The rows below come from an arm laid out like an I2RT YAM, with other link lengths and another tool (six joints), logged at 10 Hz.
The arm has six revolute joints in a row. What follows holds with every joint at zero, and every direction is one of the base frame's.
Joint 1 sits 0.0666 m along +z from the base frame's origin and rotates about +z.
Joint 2 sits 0.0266 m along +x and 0.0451 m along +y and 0.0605 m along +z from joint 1 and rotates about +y.
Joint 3 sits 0.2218 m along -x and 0.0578 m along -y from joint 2 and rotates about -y.
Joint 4 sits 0.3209 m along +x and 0.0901 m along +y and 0.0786 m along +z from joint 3 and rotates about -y.
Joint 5 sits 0.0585 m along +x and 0.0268 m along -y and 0.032 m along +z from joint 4 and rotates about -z.
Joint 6 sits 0.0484 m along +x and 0.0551 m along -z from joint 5 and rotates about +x.
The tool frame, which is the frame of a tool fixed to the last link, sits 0.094 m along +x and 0.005 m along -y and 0.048 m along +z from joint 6; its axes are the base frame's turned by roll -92.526, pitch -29.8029 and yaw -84.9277 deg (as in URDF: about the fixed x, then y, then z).
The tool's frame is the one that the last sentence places.
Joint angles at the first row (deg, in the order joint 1, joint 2, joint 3, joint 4, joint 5, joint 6):
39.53 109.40 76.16 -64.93 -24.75 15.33
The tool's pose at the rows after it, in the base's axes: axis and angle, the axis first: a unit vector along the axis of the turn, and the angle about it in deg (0 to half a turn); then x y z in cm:
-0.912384 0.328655 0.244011 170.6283 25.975 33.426 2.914
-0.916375 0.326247 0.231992 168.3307 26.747 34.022 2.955
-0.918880 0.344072 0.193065 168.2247 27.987 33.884 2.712
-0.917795 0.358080 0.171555 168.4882 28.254 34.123 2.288
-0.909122 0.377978 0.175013 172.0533 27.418 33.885 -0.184
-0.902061 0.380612 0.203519 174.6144 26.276 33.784 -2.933
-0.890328 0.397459 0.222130 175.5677 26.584 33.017 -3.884
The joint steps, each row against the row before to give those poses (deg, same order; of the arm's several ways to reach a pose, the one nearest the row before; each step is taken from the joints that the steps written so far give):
0.00 0.00 0.02 2.39 0.04 2.43
0.00 0.01 0.05 2.79 0.04 0.30
0.33 -0.01 0.00 2.98 3.87 2.89
1.04 0.42 -0.05 2.03 2.36 2.88
1.19 3.34 0.00 0.50 1.23 3.11
0.28 4.09 0.07 0.29 -1.95 0.09
-1.55 1.88 0.54 -0.81 -1.51 0.26

